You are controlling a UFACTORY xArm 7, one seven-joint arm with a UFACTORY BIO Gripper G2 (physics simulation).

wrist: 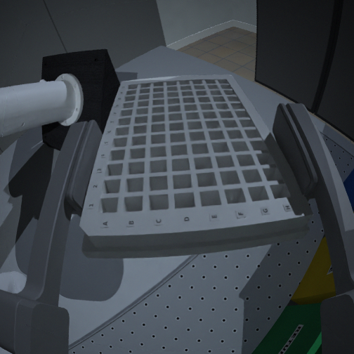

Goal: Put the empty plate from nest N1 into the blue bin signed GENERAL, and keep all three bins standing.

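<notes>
The plate (pixel 185 165), pale grey with a grid of square wells and letters A to H along its near edge, is held between the two dark fingers of my gripper (pixel 192 159). My gripper is shut on its two long sides. The plate is held above the perforated table surface, and its wells look empty. Part of a blue thing (pixel 351 192), possibly the blue bin, shows at the right edge; no GENERAL sign can be read on it. Nest N1 does not show in this view.
A yellow bin (pixel 314 281) is partly hidden behind the right finger at lower right. A green bin (pixel 287 327) with a partly visible label is below it. A black block (pixel 92 70) with a white arm part (pixel 32 107) stands at upper left. A dark cabinet (pixel 300 50) is at upper right.
</notes>
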